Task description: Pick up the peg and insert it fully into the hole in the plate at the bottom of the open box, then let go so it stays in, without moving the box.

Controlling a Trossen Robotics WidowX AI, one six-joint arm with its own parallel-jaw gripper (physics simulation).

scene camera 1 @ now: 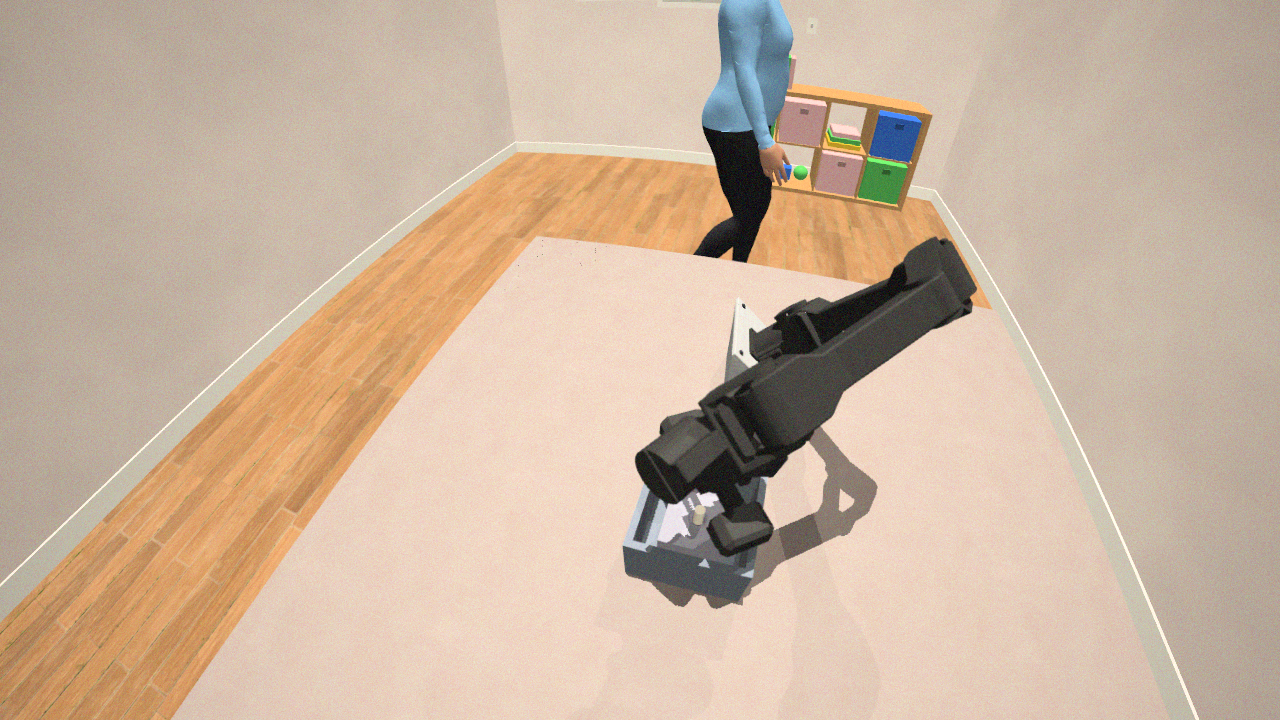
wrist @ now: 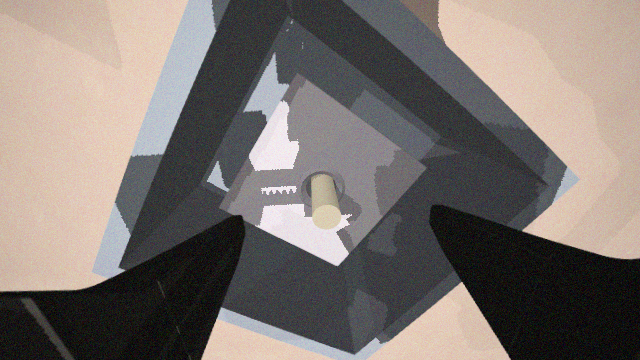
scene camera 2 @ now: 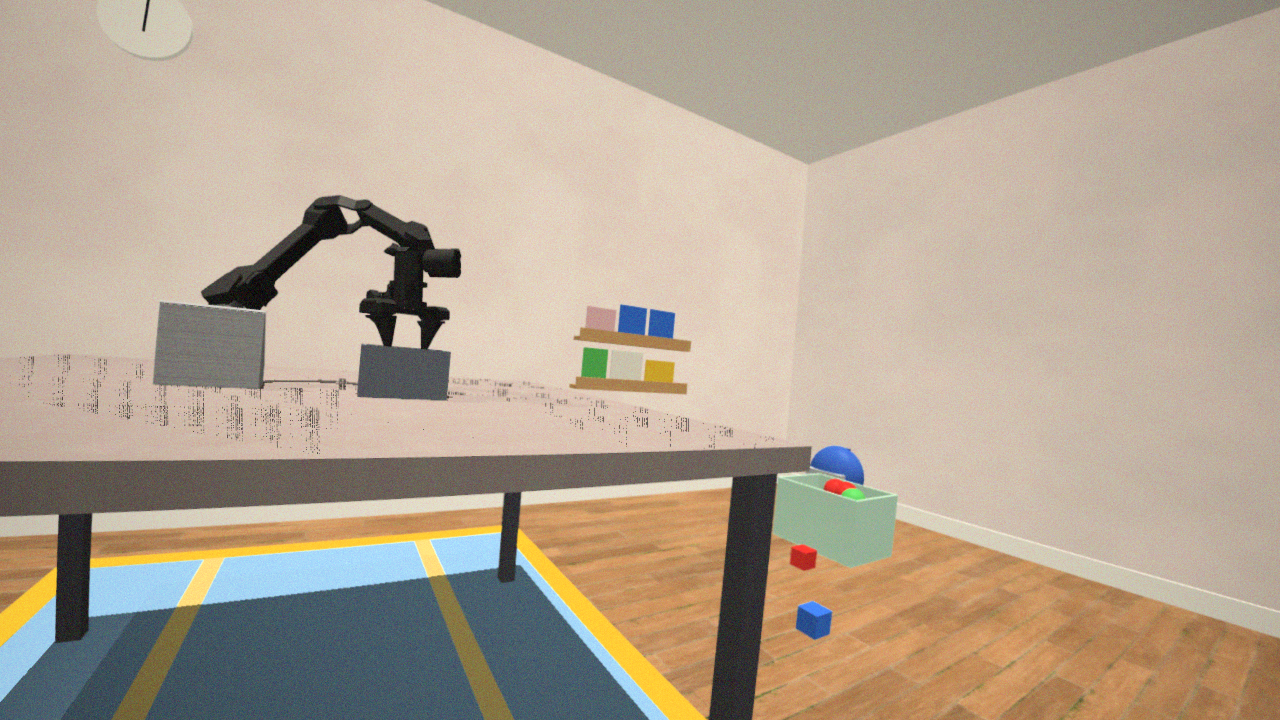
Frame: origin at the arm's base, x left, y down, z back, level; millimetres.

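Seen in the pictures: gripper, between the fingertips: (scene camera 1: 701, 512) (wrist: 337, 218); arm's base, origin of its link: (scene camera 1: 760, 351) (scene camera 2: 223, 331).
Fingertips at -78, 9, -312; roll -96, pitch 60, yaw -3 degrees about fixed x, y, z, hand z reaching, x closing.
Observation:
Pixels of each thing's top centre, then the offset from my fingertips to it, as dx, dy, dz. "spot": a spot on its surface instead.
- short pale-yellow peg, centre of its top: (wrist: 326, 217) (scene camera 1: 700, 509) -2, +2, +4
- round hole, a spot on its surface: (wrist: 306, 188) spot: -7, +34, +13
- light plate, centre of its top: (wrist: 321, 190) (scene camera 1: 698, 517) -2, +28, +6
- open blue-grey box, centre of its top: (wrist: 326, 229) (scene camera 1: 700, 505) (scene camera 2: 404, 347) -2, -9, +5
A short pale-yellow peg (scene camera 1: 699, 514) (wrist: 326, 202) stands in the round hole (wrist: 306, 188) of the light plate (scene camera 1: 673, 526) (wrist: 345, 117), with its upper part standing out; how deep it sits is hard to tell. The plate lies at the bottom of the open blue-grey box (scene camera 1: 684, 573) (scene camera 2: 403, 371) (wrist: 156, 110). My gripper (scene camera 1: 713, 516) (scene camera 2: 407, 346) (wrist: 337, 218) is open, pointing down, its fingertips at about the box's rim height in scene camera 2's view. In the wrist view the fingers stand apart on both sides of the peg. The far finger is hidden in scene camera 1's view.
The box stands on the pale table (scene camera 1: 429, 537) (scene camera 2: 581, 465). The arm's grey base block (scene camera 2: 209, 345) stands behind the box. A person in blue (scene camera 1: 747, 80) is beyond the table, beside a cube shelf (scene camera 1: 859, 96).

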